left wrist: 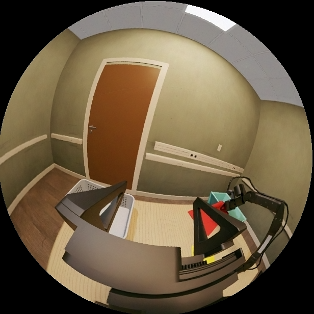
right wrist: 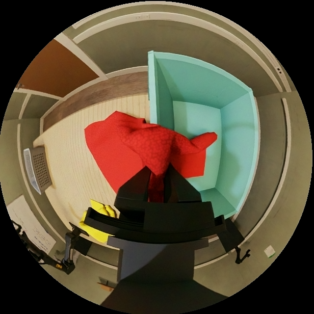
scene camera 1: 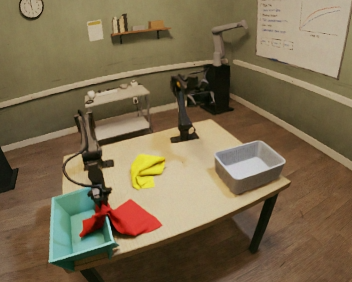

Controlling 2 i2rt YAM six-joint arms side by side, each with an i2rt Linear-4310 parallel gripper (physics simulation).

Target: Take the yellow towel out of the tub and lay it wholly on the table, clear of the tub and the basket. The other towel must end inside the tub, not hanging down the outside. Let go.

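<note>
The yellow towel [scene camera 1: 146, 170] [left wrist: 211, 259] [right wrist: 95, 226] lies folded on the table, apart from the teal tub [scene camera 1: 59, 230] [left wrist: 215, 198] [right wrist: 240, 145] and the grey basket [scene camera 1: 250, 175] [left wrist: 120, 226] [right wrist: 42, 171]. The red towel [scene camera 1: 134, 218] [left wrist: 204, 222] [right wrist: 107, 150] drapes over the tub's wall on the table side: one part hangs inside, the larger part lies outside on the table. My right gripper [scene camera 1: 102, 203] [right wrist: 158, 160] is shut on the red towel near that wall. My left gripper [scene camera 1: 202, 93] [left wrist: 162, 194] is open and empty, raised beyond the table's far side.
The tub stands at the near left corner of the table [scene camera 1: 187, 200] in scene camera 1, and the basket near the right edge. The left arm's base [scene camera 1: 184, 136] is at the table's far edge. A shelf cart [scene camera 1: 120, 95] stands behind the table.
</note>
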